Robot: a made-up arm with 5 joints.
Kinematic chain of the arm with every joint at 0, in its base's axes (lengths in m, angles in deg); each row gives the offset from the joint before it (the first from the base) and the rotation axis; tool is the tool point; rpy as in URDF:
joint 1: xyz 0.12 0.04 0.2 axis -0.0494 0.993 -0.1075
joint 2: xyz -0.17 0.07 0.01 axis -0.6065 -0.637 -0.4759
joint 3: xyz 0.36 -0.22 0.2 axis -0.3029 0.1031 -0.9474
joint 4: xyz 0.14 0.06 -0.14 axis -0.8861 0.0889 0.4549
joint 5: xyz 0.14 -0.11 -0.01 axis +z
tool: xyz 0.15 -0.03 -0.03 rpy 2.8 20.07 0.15
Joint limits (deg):
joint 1: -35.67..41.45
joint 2: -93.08..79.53
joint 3: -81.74..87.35
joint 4: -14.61..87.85
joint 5: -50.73..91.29
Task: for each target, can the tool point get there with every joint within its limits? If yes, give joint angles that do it. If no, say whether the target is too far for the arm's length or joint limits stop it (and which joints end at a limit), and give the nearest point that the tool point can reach.
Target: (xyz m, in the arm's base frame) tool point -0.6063 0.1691 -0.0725
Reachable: no: joint limits stop it (at a limit: joint 1, joint 2, joint 3, joint 4) | nearest point -0.3145 0.2525 -0.2720 | short by 0.363 m
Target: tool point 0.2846 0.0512 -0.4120
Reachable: yes | joints 27.31 -47.00 46.67 25.65 76.29
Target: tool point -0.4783 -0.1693 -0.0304
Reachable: no: joint limits stop it (at a limit: joint 1, joint 2, joint 3, joint 4, joint 5) | nearest point -0.5922 -0.1652 0.1516 | short by 0.215 m
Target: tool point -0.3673 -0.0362 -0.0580
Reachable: no: joint limits stop it (at a limit: joint 1, joint 2, joint 3, joint 4, joint 5) | nearest point -0.2318 -0.0311 -0.2420 | short by 0.229 m
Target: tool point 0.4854 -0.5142 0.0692
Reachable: yes | joints 33.18 -0.70 39.51 10.43 -32.72
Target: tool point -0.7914 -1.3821 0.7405
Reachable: no: too far | nearest point -0.3785 -0.5162 0.5797 | short by 0.973 m
